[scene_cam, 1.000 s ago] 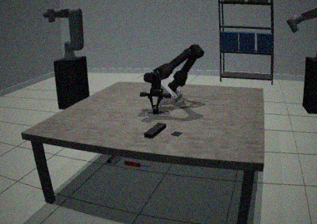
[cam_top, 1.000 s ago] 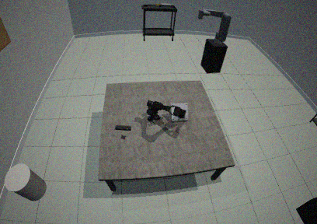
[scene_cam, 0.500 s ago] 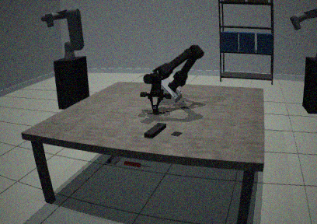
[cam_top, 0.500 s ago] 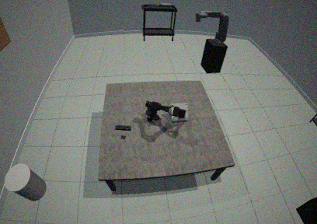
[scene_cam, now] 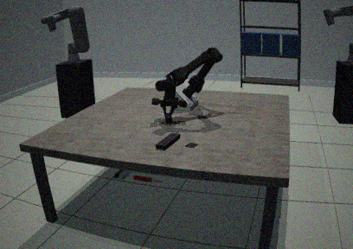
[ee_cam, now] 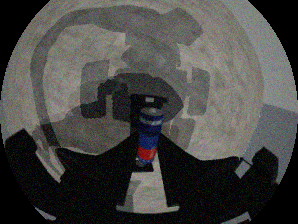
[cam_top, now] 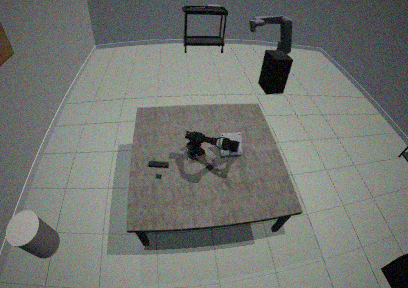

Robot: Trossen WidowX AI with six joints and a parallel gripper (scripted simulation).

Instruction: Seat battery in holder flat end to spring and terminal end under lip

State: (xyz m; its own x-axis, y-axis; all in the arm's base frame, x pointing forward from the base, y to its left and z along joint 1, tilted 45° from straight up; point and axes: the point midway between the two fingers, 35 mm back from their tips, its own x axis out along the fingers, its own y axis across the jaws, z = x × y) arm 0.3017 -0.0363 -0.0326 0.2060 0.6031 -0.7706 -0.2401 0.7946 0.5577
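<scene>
The battery is 1 cm above my gripper tip. Also, from my gripper tip: dark square piece (33 cm ahead, 19 cm to the left, 1 cm below).
</scene>
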